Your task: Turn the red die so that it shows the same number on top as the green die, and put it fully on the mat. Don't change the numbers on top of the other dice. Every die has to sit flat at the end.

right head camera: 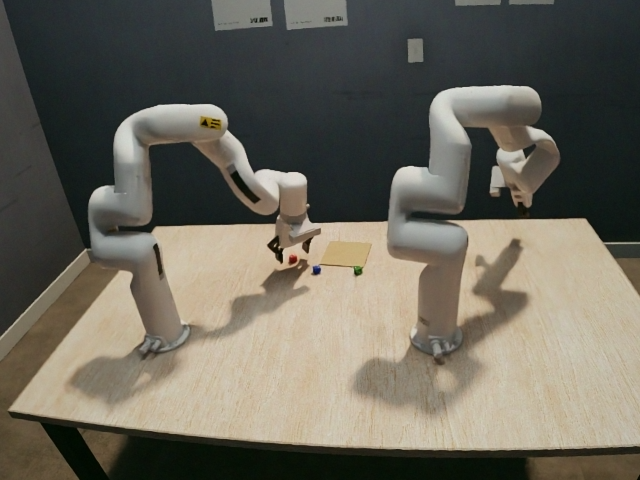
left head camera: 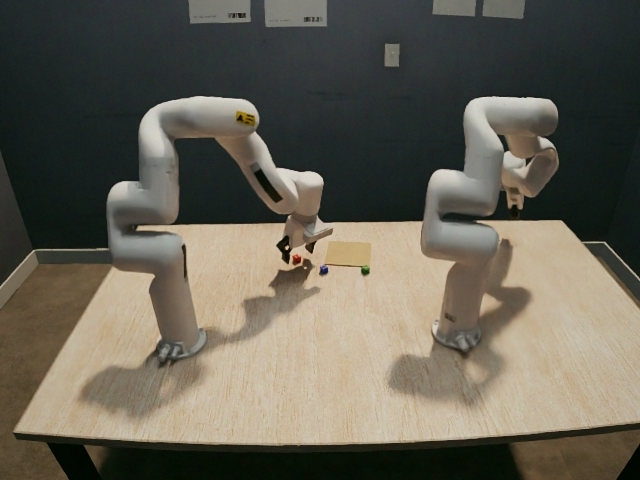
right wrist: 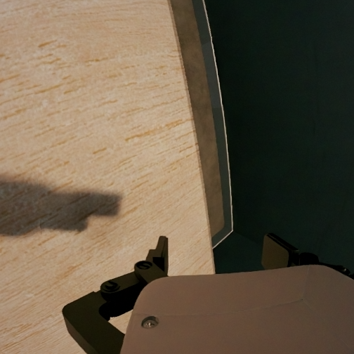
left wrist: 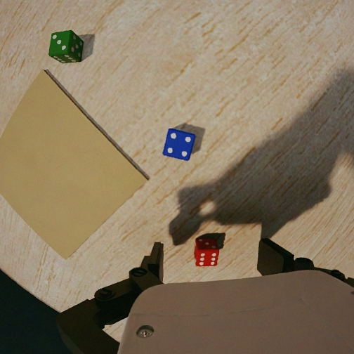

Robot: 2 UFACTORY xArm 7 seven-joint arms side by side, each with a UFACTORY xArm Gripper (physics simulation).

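Frame: origin at the left arm's base, x ahead, y left, z up, level; metres.
Seen in the pictures: left gripper, between the fingertips: point(right head camera: 292, 255) point(left head camera: 297, 255); right gripper, between the fingertips: point(right head camera: 526, 203) point(left head camera: 515, 205); left arm's base, origin of its link: point(right head camera: 167, 336) point(left head camera: 181, 342); right arm's base, origin of its link: point(right head camera: 436, 336) point(left head camera: 455, 332).
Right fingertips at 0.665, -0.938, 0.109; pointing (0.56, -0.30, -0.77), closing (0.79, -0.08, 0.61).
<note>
Pixels of each thing's middle, then the offset from my right fingertips to it, as dx, dy, dz. Level surfaces: height alone.
- red die, middle of its body: point(left head camera: 296, 258) point(right head camera: 293, 258) -0.263, +0.714, -0.099
- tan mat, middle of its body: point(right head camera: 346, 253) point(left head camera: 348, 253) -0.201, +0.558, -0.107
- green die, middle of its body: point(right head camera: 358, 270) point(left head camera: 365, 270) -0.300, +0.498, -0.099
- blue die, middle of its body: point(right head camera: 316, 269) point(left head camera: 324, 269) -0.312, +0.622, -0.099
- wooden table, height of its surface: dz -0.109
The red die point(left head camera: 296, 258) point(right head camera: 293, 258) point(left wrist: 206, 252) sits left of the tan mat point(left head camera: 347, 253) point(right head camera: 345, 253) point(left wrist: 70, 165), off it, with six on top. The green die point(left head camera: 365, 269) point(right head camera: 357, 270) point(left wrist: 65, 46) shows three on top and sits off the mat, near a corner. The blue die point(left head camera: 323, 269) point(right head camera: 316, 269) point(left wrist: 179, 144) shows four on top, beside the mat's near left corner in the head views. My left gripper point(left head camera: 298, 255) point(right head camera: 293, 255) point(left wrist: 212, 256) is open, low above the table, its fingers either side of the red die. My right gripper point(left head camera: 514, 212) point(right head camera: 523, 210) point(right wrist: 216, 251) is open and empty.
The wooden table point(left head camera: 320, 372) point(right head camera: 310, 372) point(right wrist: 100, 125) carries both arms. My right gripper hangs high at the table's far right edge, well away from the dice. The blue die lies between the red and green dice in the left wrist view.
</note>
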